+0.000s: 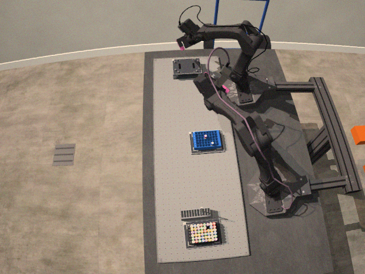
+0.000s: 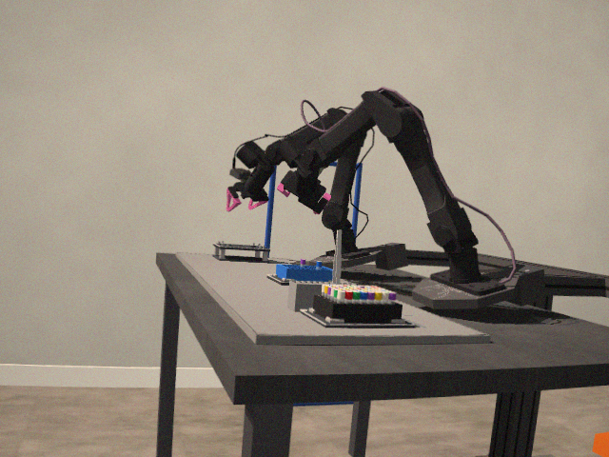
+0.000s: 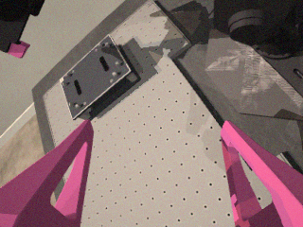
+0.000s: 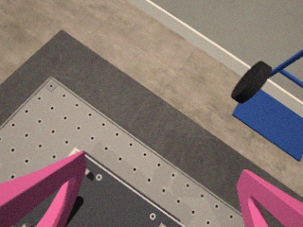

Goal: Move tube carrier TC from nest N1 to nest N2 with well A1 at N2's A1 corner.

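Now: the blue tube carrier TC 2 cm behind my right hand, 56 cm to the left of it and 14 cm below it. Round my right hand: holder H1: 9 cm ahead, 90 cm to the left, 15 cm below; corner label A1: 8 cm ahead, 2 cm to the left, 12 cm below.
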